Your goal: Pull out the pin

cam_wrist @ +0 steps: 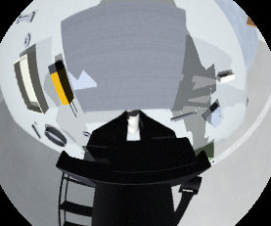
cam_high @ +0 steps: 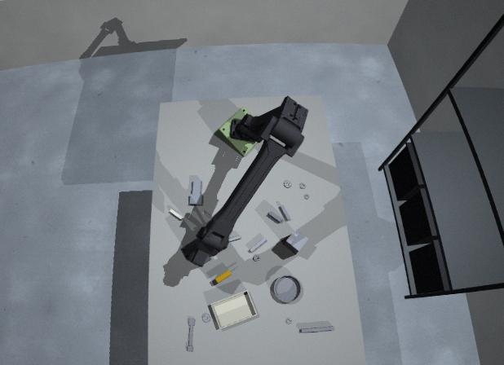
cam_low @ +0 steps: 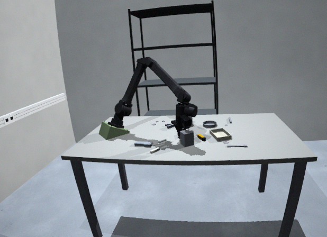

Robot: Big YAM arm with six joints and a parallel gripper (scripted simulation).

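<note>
The pale pin lies 2 cm to the right of my hand and 2 cm ahead of it. From my hand the other things lie so: white bar 18 cm to the right, 10 cm behind, 3 cm below; grey block 5 cm to the right, 5 cm ahead, 1 cm above; shallow cream tray 24 cm ahead, 9 cm to the left, 3 cm below.
</note>
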